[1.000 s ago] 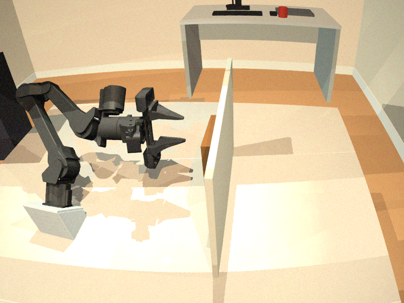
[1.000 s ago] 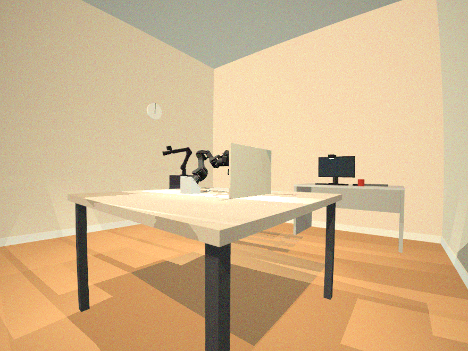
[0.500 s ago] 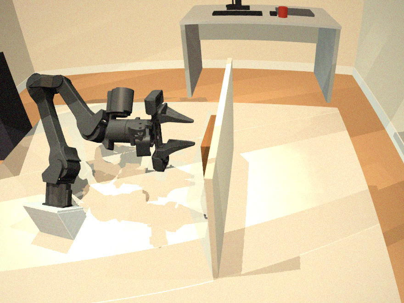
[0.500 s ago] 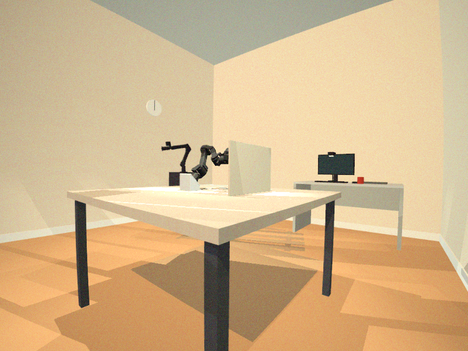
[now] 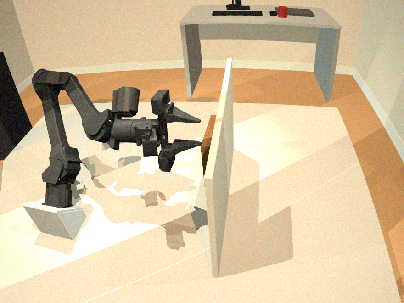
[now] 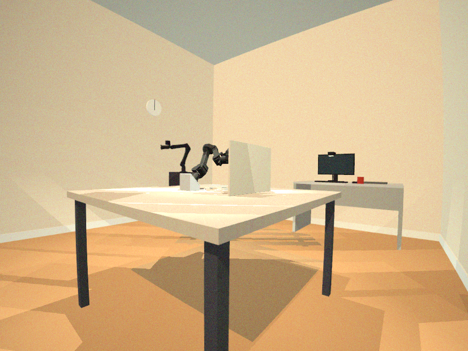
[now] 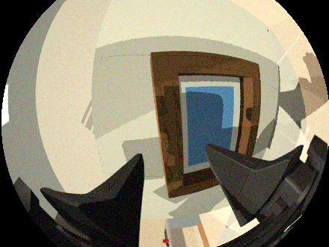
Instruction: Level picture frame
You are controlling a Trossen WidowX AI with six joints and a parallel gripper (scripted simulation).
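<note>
My gripper tip is now 3 cm short of the picture frame, 1 cm to the left of it and 5 cm above it. The rest, counted from my gripper tip: wall panel: 5 cm ahead, 1 cm to the right, 6 cm below.
</note>
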